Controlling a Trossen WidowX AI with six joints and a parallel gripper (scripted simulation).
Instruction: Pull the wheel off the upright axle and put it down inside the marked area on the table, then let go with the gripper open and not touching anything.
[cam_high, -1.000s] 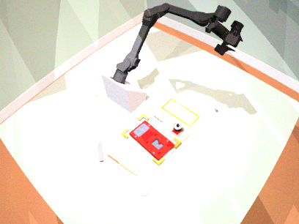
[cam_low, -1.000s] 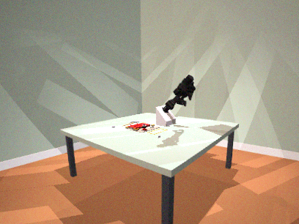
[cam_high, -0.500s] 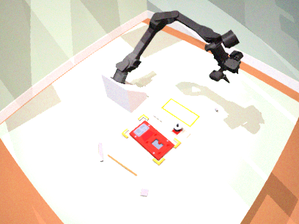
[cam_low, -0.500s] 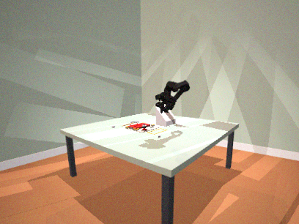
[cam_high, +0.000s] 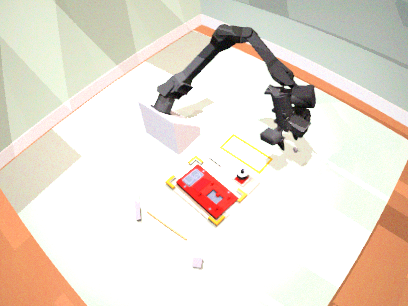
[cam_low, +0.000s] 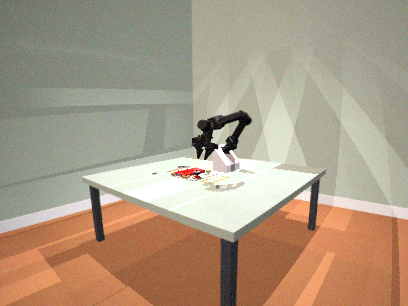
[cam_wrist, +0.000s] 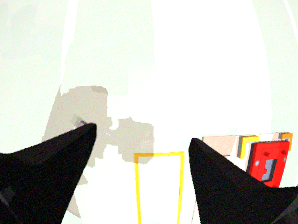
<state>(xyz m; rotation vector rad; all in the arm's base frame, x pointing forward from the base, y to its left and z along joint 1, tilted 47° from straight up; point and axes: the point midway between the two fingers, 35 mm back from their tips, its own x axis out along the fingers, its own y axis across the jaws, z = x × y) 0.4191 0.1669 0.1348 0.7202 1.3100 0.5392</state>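
Right now the wheel is 140 mm to the right of my gripper tip, 120 mm below it and 80 mm behind it. Round my gripper tip: small white block 460 mm to the right, 150 mm below, 50 mm ahead; then thin wooden stick 450 mm to the right, 150 mm below, 120 mm behind; then upright axle 140 mm to the right, 120 mm below, 80 mm behind.
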